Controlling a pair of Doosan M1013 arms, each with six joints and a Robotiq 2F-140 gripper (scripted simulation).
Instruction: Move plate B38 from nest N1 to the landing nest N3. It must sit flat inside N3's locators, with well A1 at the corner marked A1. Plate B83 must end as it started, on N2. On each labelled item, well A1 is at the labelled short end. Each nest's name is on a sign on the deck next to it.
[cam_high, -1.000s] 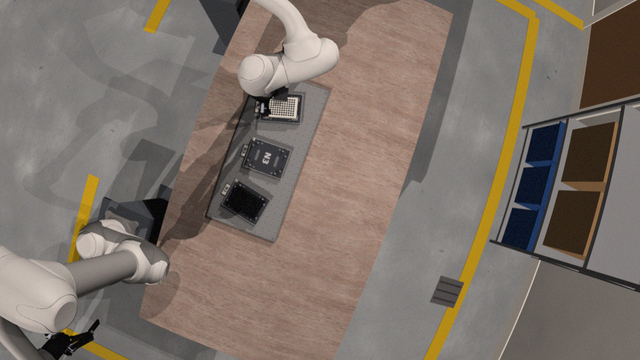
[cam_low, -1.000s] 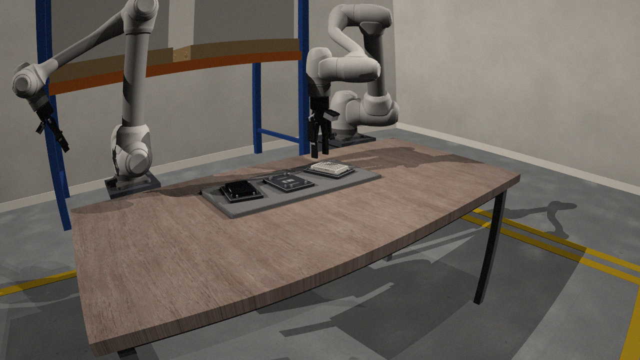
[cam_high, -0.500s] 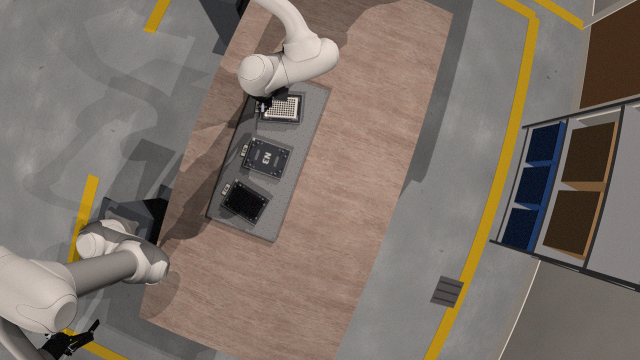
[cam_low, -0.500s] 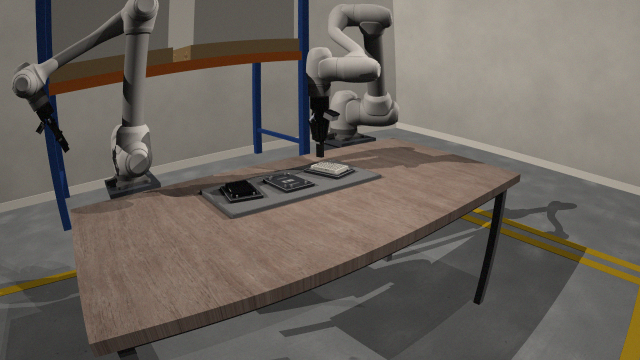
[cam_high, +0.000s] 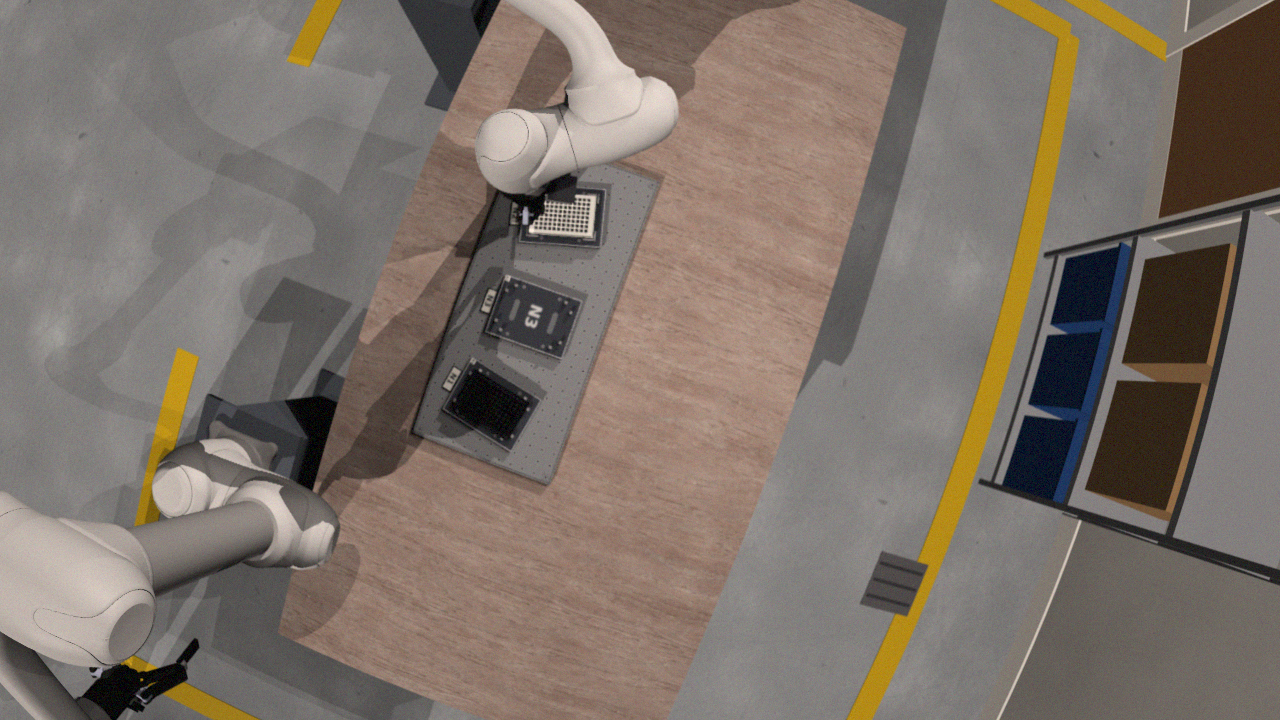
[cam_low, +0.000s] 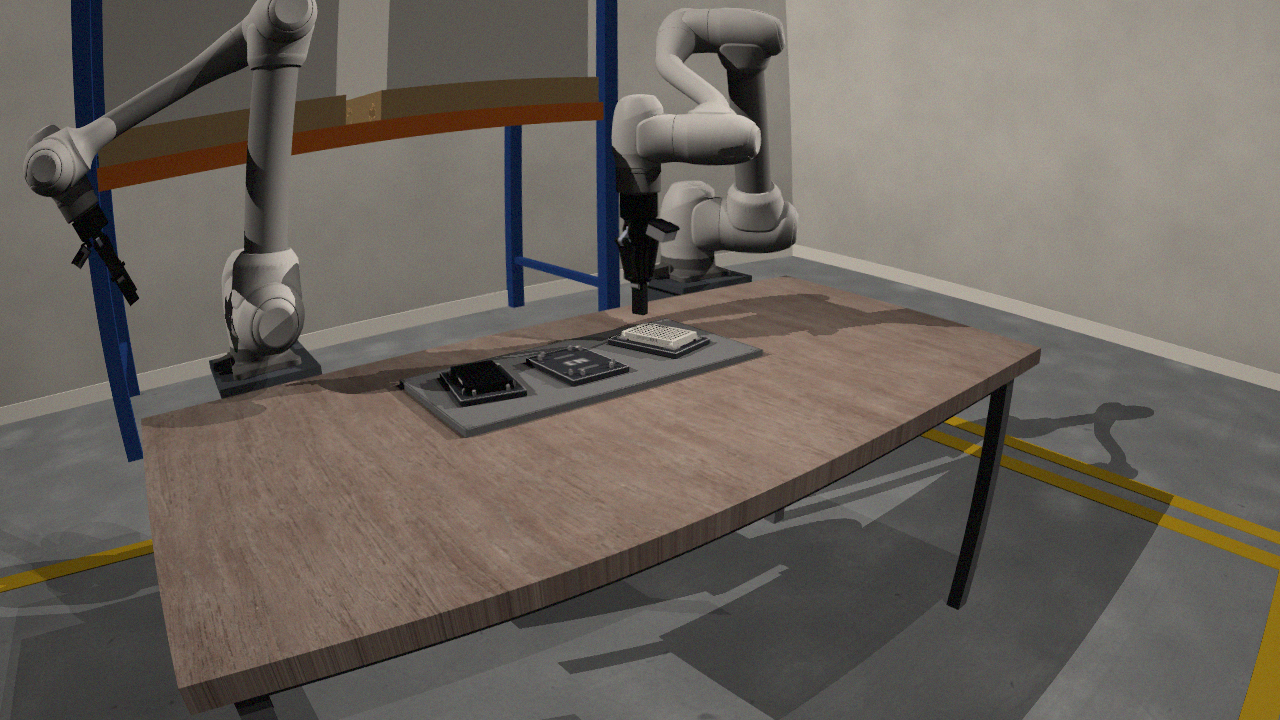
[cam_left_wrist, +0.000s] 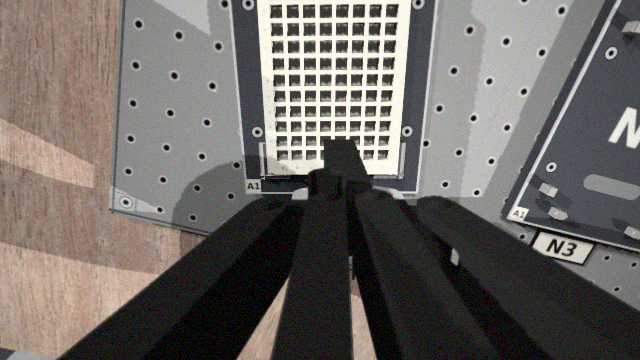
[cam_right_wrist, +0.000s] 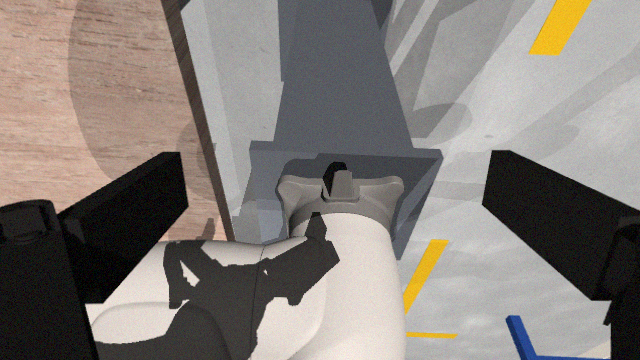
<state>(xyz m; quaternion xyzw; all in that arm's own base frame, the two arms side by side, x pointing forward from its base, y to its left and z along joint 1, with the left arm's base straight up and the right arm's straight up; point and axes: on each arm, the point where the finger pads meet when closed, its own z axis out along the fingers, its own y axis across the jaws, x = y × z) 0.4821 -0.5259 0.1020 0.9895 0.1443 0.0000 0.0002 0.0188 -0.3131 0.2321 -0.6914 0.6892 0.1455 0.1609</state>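
Note:
Right now my left hand is 390 mm to the left of the black plate B38, 70 mm above it and 40 mm short of it. Round my left hand: nest N2 (80 mm below, 40 mm ahead, 10 mm to the left); nest N3 (200 mm to the right, 80 mm below, 60 mm ahead); white plate B83 (70 mm below, 40 mm ahead, 10 mm to the left).

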